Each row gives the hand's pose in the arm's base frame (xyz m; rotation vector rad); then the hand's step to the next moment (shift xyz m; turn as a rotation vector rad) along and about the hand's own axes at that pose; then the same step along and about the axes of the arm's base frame.
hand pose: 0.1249 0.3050 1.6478 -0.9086 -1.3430 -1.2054
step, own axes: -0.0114 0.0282 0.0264 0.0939 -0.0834 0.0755
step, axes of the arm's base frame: 0.0233 0.0326 -0.0046 -0.1103 0.0467 0.0844
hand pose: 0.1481 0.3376 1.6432 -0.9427 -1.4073 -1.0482
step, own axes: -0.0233 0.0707 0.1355 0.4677 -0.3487 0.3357
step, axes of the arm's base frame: 0.0296 0.1505 -0.0192 -0.4740 0.2139 0.4273
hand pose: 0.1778 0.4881 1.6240 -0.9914 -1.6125 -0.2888
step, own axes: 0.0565 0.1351 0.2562 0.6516 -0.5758 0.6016
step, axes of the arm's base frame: -0.0772 0.2759 -0.0708 -0.8178 0.3310 0.5829
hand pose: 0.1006 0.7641 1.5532 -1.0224 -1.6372 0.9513
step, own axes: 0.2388 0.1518 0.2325 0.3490 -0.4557 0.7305
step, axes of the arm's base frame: -0.2422 0.2459 -0.1224 -0.8585 0.0755 0.3469
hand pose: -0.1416 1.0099 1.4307 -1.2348 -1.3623 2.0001
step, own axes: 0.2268 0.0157 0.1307 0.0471 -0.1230 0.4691
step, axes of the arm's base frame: -0.2256 0.0931 -0.0959 -0.4375 -0.1553 0.1479
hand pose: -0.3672 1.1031 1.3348 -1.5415 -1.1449 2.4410
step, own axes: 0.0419 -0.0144 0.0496 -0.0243 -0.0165 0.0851
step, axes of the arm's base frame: -0.0654 -0.0009 -0.0118 -0.0608 -0.0454 0.0485
